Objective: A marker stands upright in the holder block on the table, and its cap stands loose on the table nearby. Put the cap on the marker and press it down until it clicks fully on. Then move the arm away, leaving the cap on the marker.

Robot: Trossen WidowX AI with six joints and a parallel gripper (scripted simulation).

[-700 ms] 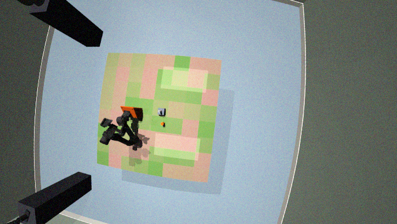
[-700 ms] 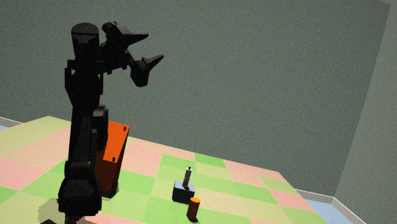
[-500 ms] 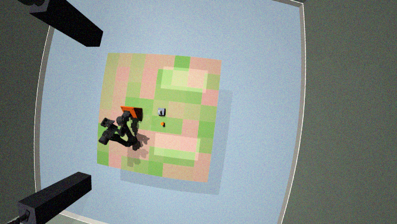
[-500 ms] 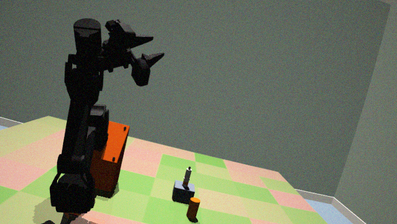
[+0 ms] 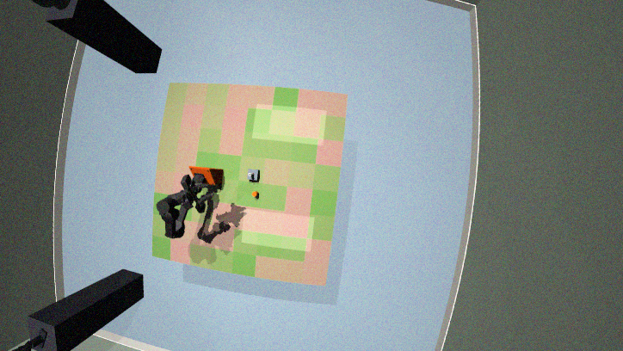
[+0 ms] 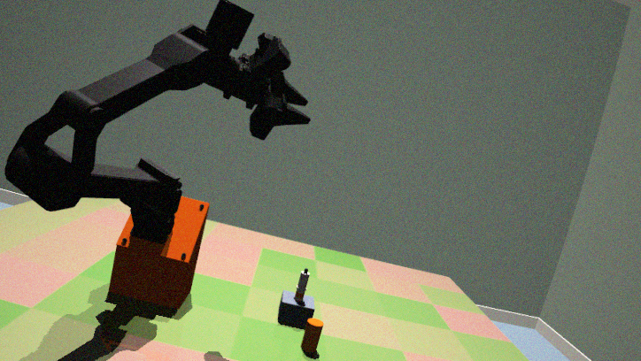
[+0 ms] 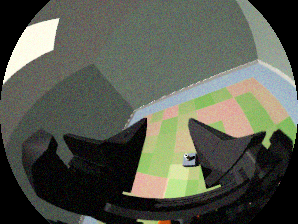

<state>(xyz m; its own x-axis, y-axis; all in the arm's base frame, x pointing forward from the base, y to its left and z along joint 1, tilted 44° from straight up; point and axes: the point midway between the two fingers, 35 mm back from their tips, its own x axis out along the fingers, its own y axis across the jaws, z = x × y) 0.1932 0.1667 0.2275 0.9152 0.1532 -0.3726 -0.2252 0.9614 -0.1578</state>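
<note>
Right now the marker cap is 10 cm ahead of my gripper tip, 4 cm to the right of it and 38 cm below it. Round my gripper tip: holder block (7 cm ahead, 8 cm to the left, 38 cm below).
</note>
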